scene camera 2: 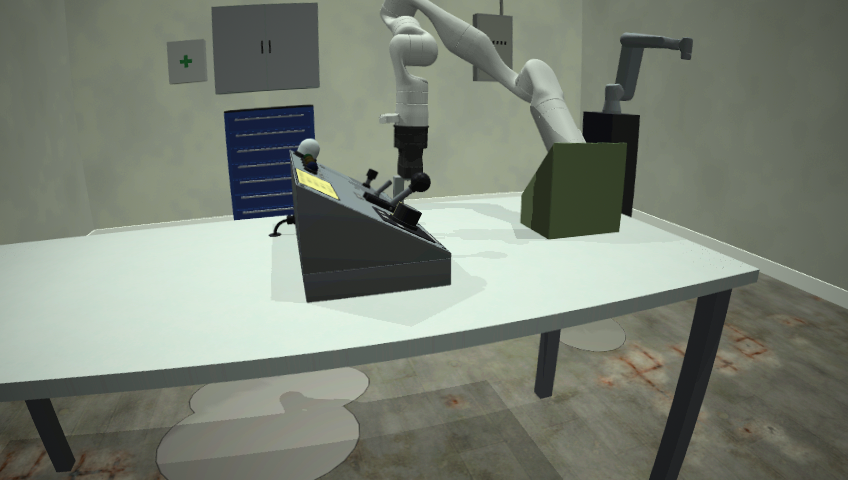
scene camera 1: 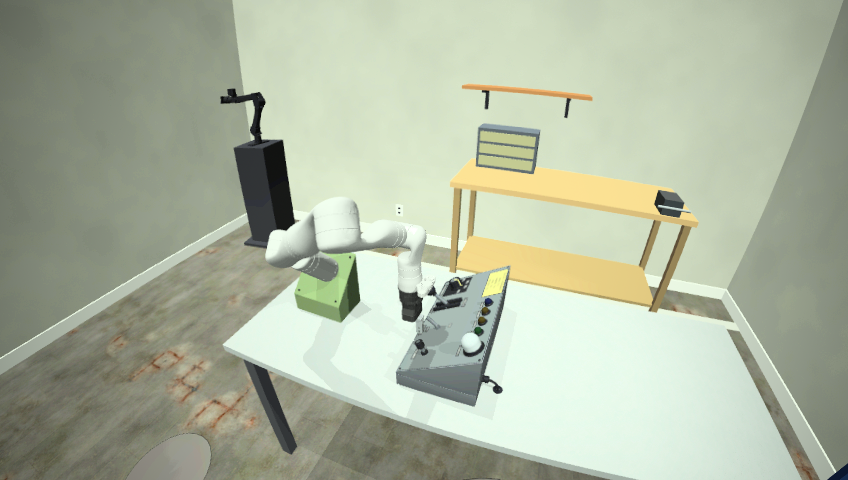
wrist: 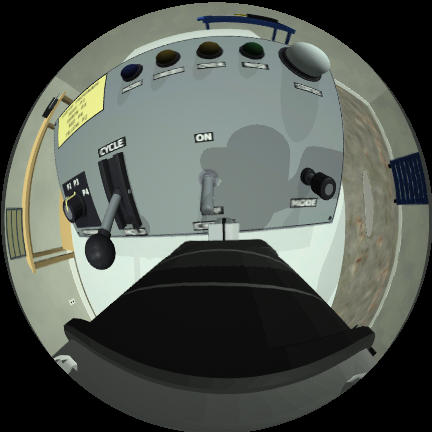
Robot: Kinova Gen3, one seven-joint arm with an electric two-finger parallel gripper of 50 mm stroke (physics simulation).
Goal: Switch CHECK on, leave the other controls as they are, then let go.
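Observation:
The CHECK switch is a grey toggle lever on the sloped grey console. In the wrist view its lever points down over the partly covered OFF label, away from the ON label. My gripper points down with its pale fingertips together. The tips are just below and right of the lever's end in the wrist view, and the lever is outside them. I see no object between them. Whether a fingertip touches the lever is unclear.
The CYCLE lever with its black ball and the program knob are on one side of the switch. The MODE knob is on the other. Coloured lamps and a white dome line the console's upper edge.

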